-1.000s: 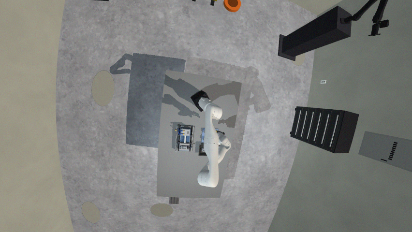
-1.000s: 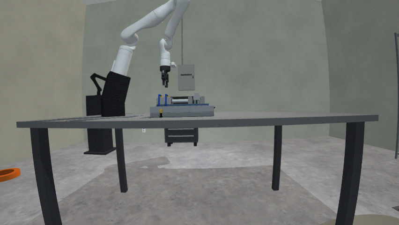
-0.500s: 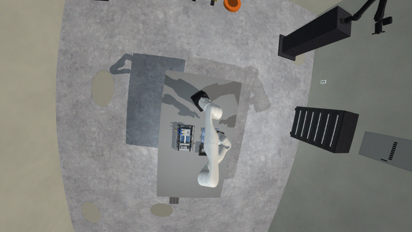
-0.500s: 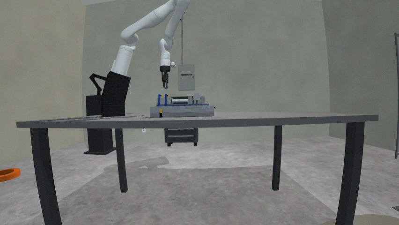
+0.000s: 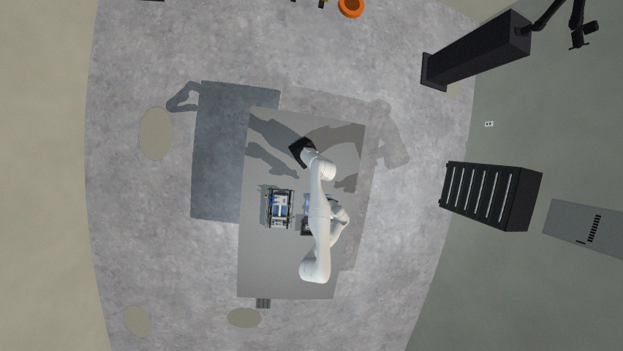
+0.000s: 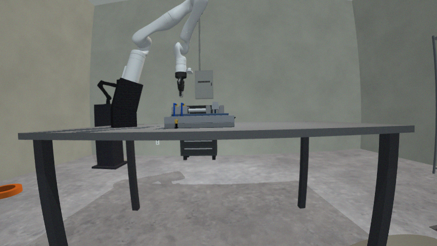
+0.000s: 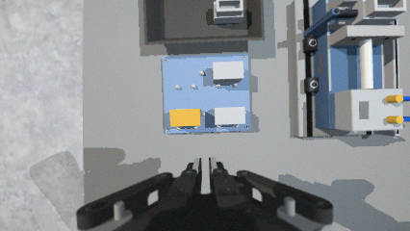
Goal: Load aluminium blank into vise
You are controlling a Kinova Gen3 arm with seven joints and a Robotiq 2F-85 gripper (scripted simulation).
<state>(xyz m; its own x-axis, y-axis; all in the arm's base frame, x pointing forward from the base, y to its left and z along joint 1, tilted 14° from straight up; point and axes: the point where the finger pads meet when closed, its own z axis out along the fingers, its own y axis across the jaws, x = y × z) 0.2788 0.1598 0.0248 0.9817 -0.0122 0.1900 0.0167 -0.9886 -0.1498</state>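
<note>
The brass blank is 5 cm ahead of my hand, 4 cm to the left of it and 17 cm below it. From my hand the other things lie so: vise: 15 cm ahead, 29 cm to the right, 16 cm below; then white rod: 14 cm ahead, 29 cm to the right, 12 cm below.
</note>
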